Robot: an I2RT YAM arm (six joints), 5 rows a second.
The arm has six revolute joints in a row. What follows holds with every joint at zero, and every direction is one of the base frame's. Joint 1 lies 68.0 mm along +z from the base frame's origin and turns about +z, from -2.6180 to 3.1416 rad. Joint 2 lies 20.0 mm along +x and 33.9 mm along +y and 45.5 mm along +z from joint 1 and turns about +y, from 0.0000 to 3.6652 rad. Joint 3 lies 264.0 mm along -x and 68.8 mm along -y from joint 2 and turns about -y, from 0.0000 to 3.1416 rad. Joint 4 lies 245.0 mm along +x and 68.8 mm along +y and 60.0 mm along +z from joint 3 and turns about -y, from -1.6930 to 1.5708 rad. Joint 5 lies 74.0 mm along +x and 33.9 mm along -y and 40.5 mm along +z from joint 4 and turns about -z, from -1.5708 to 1.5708 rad. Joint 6 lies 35.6 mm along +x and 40.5 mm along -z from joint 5 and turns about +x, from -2.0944 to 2.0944 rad. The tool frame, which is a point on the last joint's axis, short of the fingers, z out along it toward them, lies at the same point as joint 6; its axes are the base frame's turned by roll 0.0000, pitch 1.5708 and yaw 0.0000 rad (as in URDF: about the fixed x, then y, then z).
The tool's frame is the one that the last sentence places.
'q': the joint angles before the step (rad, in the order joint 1, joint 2, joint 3, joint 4, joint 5, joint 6). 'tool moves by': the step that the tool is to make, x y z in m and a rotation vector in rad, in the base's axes. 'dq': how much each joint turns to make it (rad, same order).
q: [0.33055 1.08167 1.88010 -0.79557 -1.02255 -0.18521]
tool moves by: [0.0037 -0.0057 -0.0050 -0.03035 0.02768 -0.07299]
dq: [-0.05277 0.00449 0.01024 -0.07329 0.02086 -0.03778]
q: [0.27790 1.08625 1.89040 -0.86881 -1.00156 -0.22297]
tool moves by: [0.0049 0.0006 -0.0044 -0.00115 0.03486 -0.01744]
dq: [-0.00433 0.00048 -0.01983 0.00084 0.01245 0.01715]
